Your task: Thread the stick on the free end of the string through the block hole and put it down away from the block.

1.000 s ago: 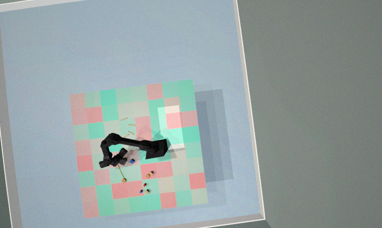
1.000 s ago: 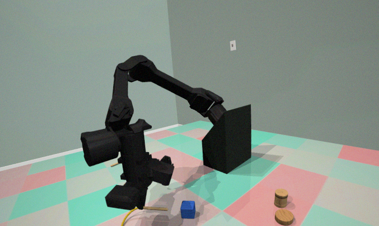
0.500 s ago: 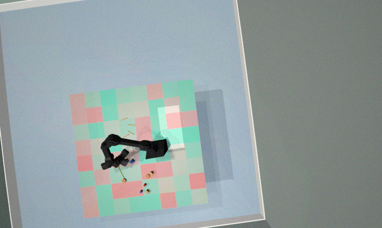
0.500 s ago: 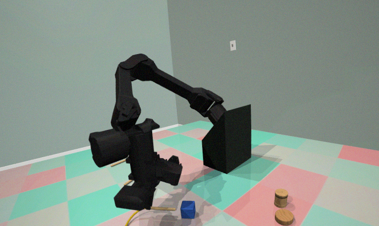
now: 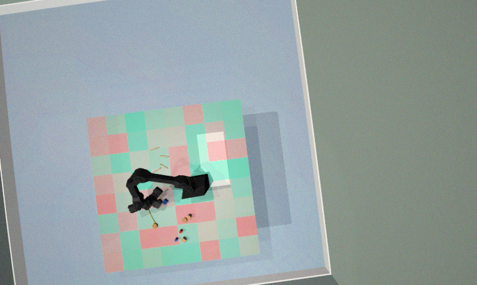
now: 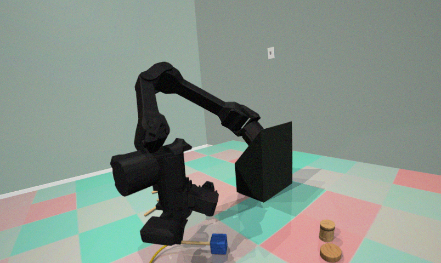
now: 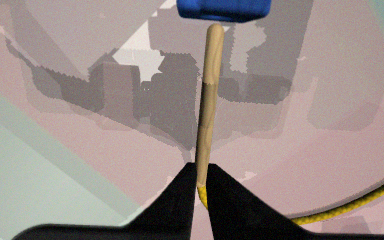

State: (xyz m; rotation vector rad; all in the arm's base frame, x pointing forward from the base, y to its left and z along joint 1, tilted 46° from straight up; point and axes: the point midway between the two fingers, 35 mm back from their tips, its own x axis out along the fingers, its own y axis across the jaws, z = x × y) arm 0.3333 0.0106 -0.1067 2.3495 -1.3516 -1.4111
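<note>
My gripper tip is now 70 mm past the blue block and 60 mm to the right of it. From my gripper tip the other things lie so: round wooden button: 260 mm to the left, 30 mm ahead, 10 mm below; then thin wooden stick: 10 mm to the left, 10 mm behind; then red cube: 140 mm ahead, 40 mm to the left.
</note>
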